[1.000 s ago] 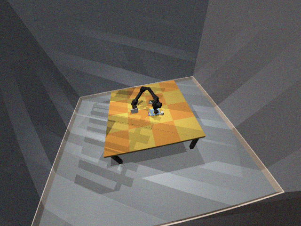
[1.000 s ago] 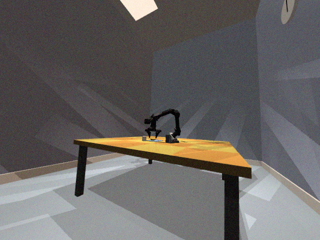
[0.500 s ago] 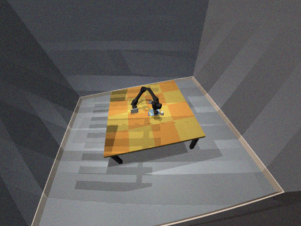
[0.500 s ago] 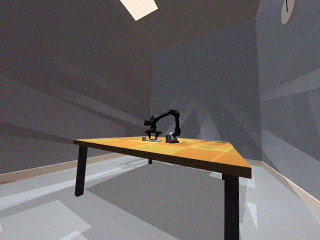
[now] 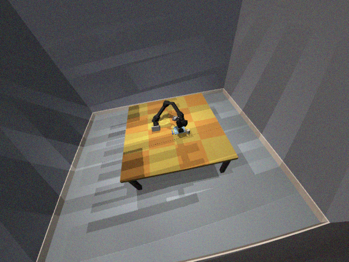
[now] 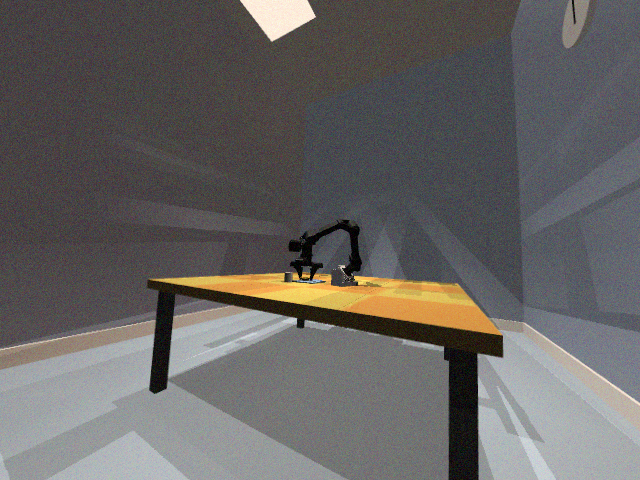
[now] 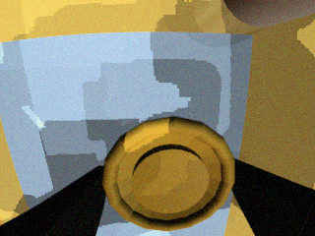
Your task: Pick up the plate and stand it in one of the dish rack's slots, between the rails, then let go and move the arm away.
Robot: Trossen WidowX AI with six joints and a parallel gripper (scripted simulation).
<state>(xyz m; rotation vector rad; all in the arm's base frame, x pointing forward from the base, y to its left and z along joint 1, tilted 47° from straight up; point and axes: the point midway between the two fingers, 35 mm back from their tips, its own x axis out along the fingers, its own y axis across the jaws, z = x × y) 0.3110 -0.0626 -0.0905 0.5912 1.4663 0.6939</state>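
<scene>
My gripper tip is 1 cm past the light blue mat, 2 cm to the right of it and 1 cm above it. Round my gripper tip: blue spoon: 10 cm behind; yellow plate: 1 cm above; white cup: 10 cm ahead, 4 cm to the right, 2 cm above.
</scene>
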